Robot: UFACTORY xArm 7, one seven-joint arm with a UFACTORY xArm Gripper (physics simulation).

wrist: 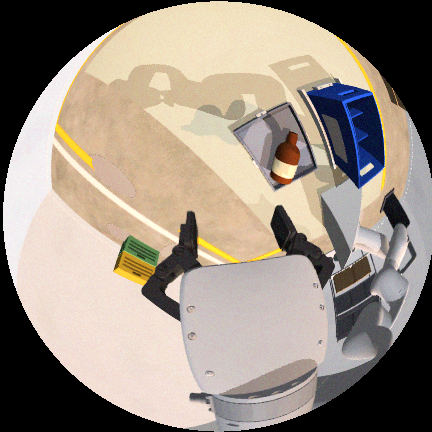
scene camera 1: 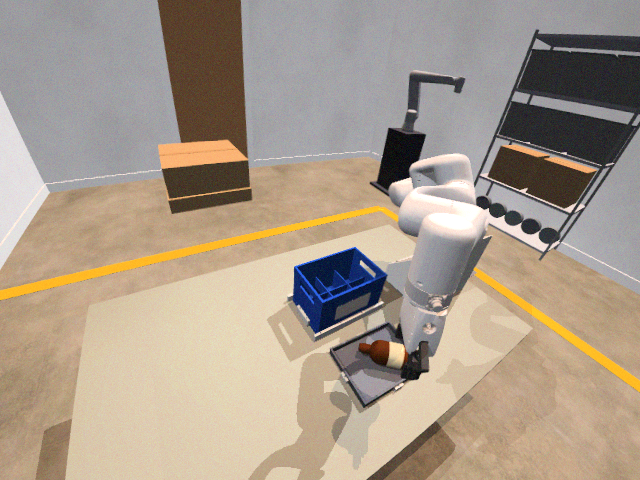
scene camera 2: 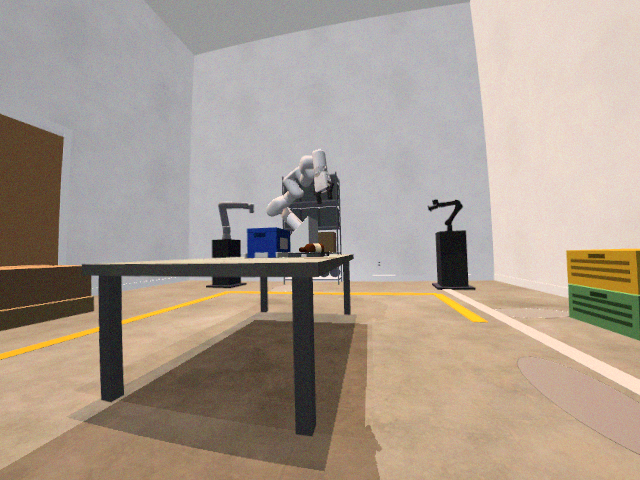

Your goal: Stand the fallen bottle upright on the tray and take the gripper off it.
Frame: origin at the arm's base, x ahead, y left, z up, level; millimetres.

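Where they show: gripper, fingertip midpoint: (wrist: pixel 235 217) (scene camera 1: pixel 405 356) (scene camera 2: pixel 324 201); arm's base at its link origin: (wrist: pixel 354 235) (scene camera 2: pixel 301 229).
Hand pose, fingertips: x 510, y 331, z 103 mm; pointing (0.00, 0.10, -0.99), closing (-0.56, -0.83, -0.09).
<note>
Things, the pixels of their top centre, and the offset from my fingertips. "pt": a spot on its surface instead.
- brown bottle at its top centre: (wrist: pixel 292 161) (scene camera 1: pixel 386 346) (scene camera 2: pixel 310 243) 124 mm back, 130 mm right, 229 mm down
- grey tray at a spot on its surface: (wrist: pixel 253 137) (scene camera 1: pixel 370 387) pt 41 mm back, 68 mm right, 303 mm down
- blue divided crate at its top centre: (wrist: pixel 371 141) (scene camera 1: pixel 341 270) (scene camera 2: pixel 270 229) 99 mm back, 394 mm right, 133 mm down
The brown bottle (scene camera 1: pixel 379 353) (scene camera 2: pixel 311 248) (wrist: pixel 287 152) with a cream label lies on its side on the grey tray (scene camera 1: pixel 368 388) (wrist: pixel 253 137). In scene camera 1 its neck points left, and its base end is partly hidden behind a gripper finger. My gripper (scene camera 1: pixel 404 352) (scene camera 2: pixel 324 197) (wrist: pixel 235 217) is open, with nothing between its fingers. Scene camera 2 shows it well above the bottle and the table, tilted. In the wrist view the bottle lies beyond the fingertips, up and to the right, apart from both fingers.
A blue divided crate (scene camera 1: pixel 308 305) (scene camera 2: pixel 261 242) (wrist: pixel 352 162) stands beside the tray on a pale base. A grey upright panel (wrist: pixel 344 212) stands near the arm's base. Farther off are a shelf rack (scene camera 1: pixel 584 41), a cardboard box (scene camera 1: pixel 206 178) and other arms on black pedestals (scene camera 2: pixel 451 258).
</note>
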